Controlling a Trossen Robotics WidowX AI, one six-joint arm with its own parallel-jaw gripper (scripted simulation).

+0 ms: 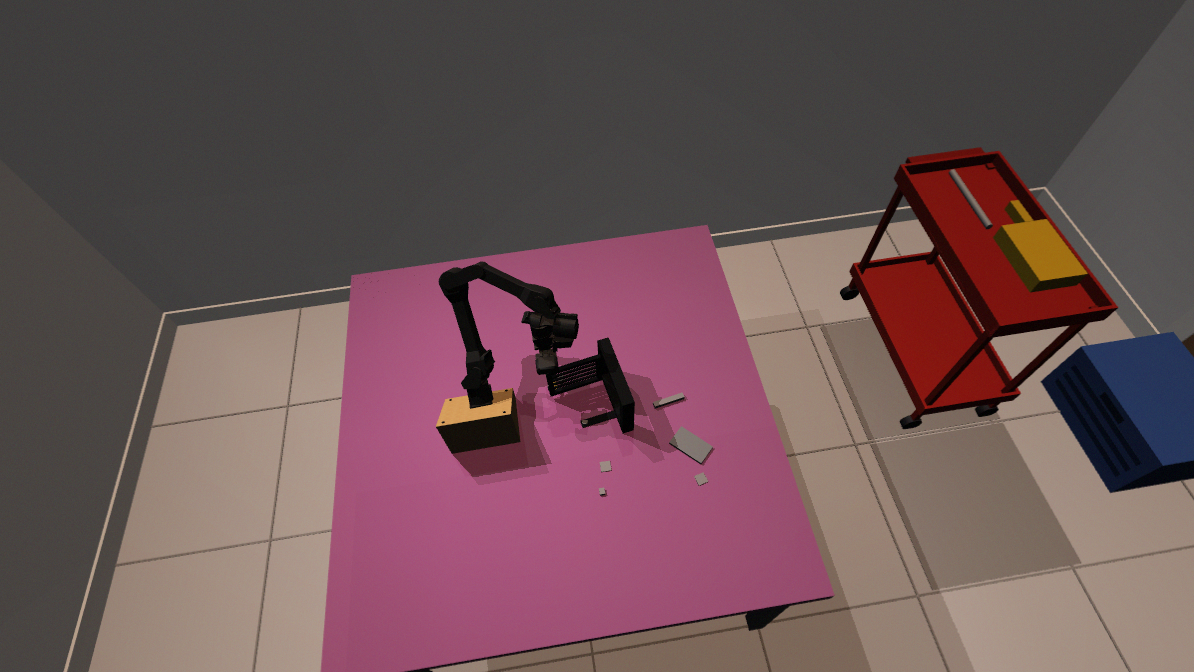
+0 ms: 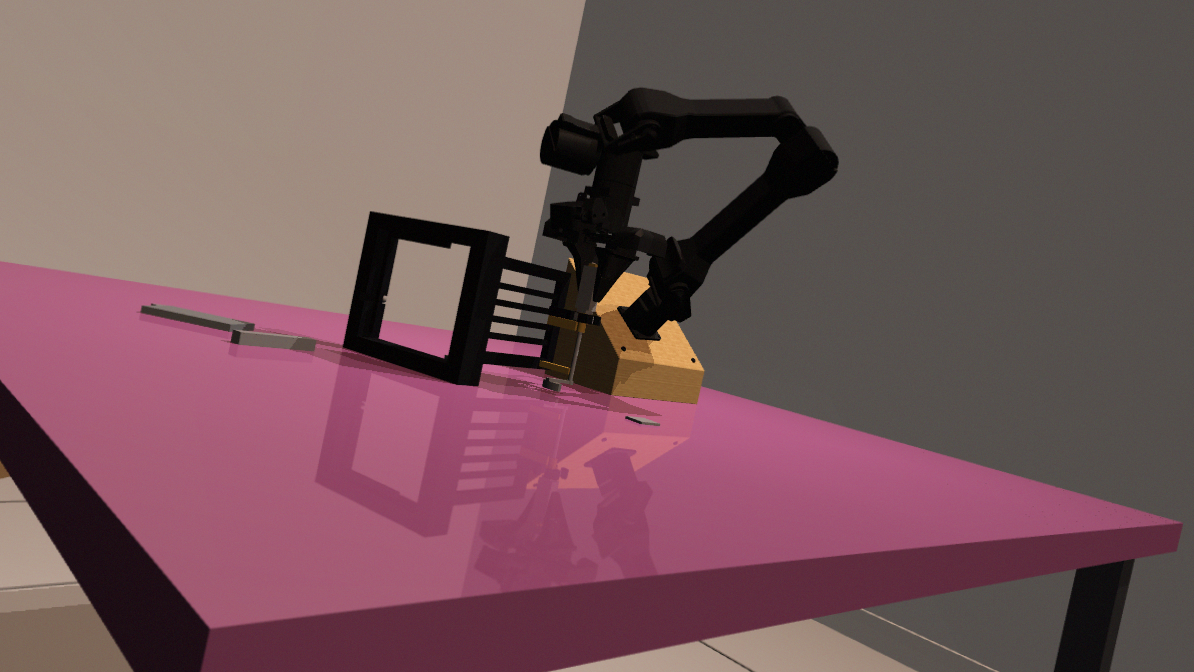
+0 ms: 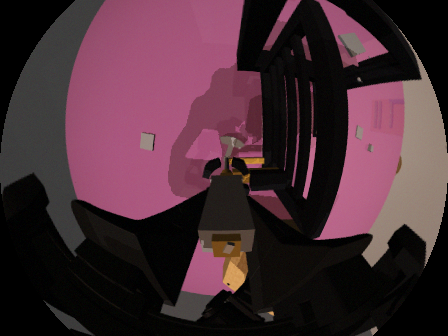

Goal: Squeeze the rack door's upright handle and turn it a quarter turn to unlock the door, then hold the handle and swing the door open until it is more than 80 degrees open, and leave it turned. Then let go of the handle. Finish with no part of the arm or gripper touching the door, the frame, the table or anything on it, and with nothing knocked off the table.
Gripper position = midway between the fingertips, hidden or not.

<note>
In view: my gripper (image 2: 589, 300).
My gripper also shows in image 1 (image 1: 547, 359) and in image 3 (image 3: 226, 198).
</note>
